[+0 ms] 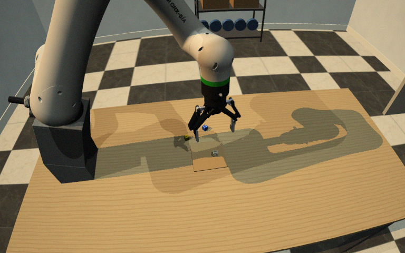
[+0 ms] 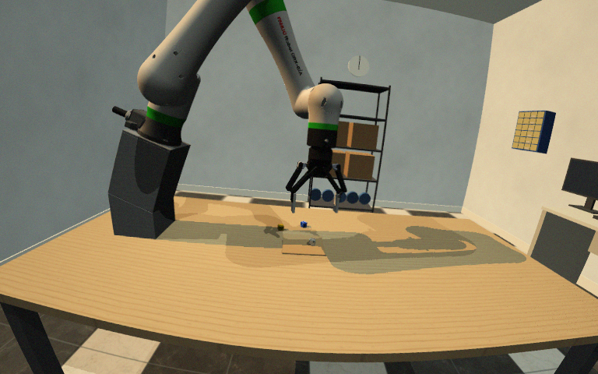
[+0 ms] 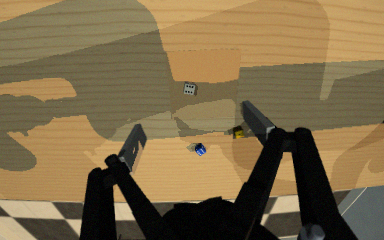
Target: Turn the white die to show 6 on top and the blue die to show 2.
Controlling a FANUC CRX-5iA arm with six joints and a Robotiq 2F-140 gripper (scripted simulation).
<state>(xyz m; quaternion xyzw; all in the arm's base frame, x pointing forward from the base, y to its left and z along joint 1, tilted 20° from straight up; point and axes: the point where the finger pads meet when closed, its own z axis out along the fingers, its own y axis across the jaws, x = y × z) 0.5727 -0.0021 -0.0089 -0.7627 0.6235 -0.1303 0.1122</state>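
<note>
Right now the blue die is 20 mm behind my hand, 140 mm to the left of it and 120 mm below it. Round my hand: white die 20 mm to the right, 110 mm below; then tan mat 30 mm behind, 10 mm to the right, 120 mm below; then yellow die 110 mm behind, 90 mm to the left, 120 mm below.
</note>
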